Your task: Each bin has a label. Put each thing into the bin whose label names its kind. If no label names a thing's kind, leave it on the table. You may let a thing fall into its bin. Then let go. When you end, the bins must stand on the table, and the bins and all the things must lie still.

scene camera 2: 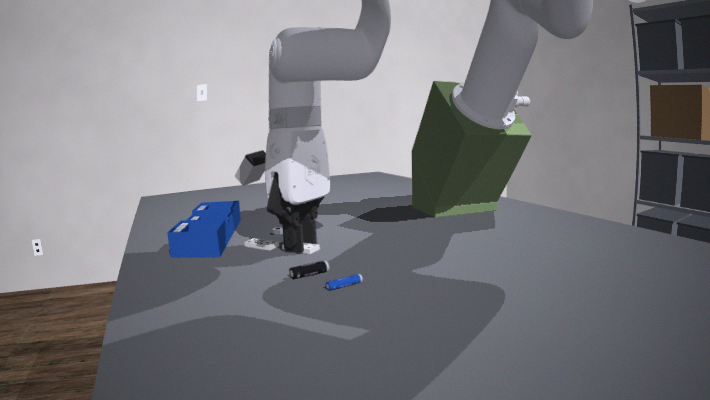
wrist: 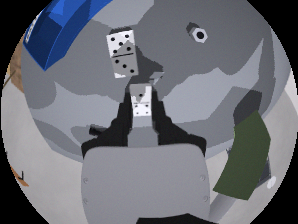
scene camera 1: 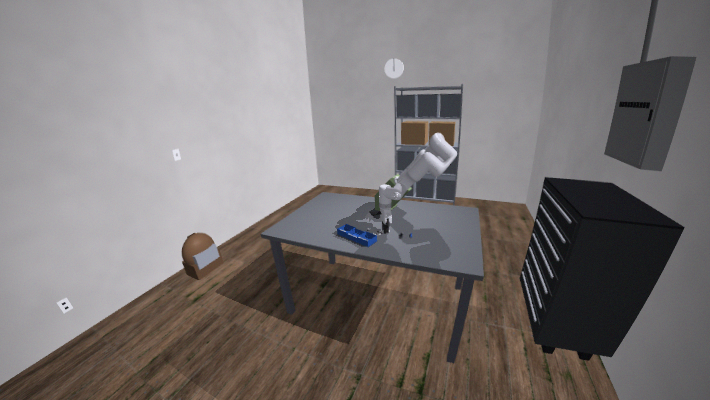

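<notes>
A white domino (wrist: 121, 45) and a blue bin (scene camera 2: 203, 242) can be seen in the scene, as can the gripper (scene camera 2: 300, 248), which is visible in the wrist view too: there it is the gripper (wrist: 141, 100).
</notes>
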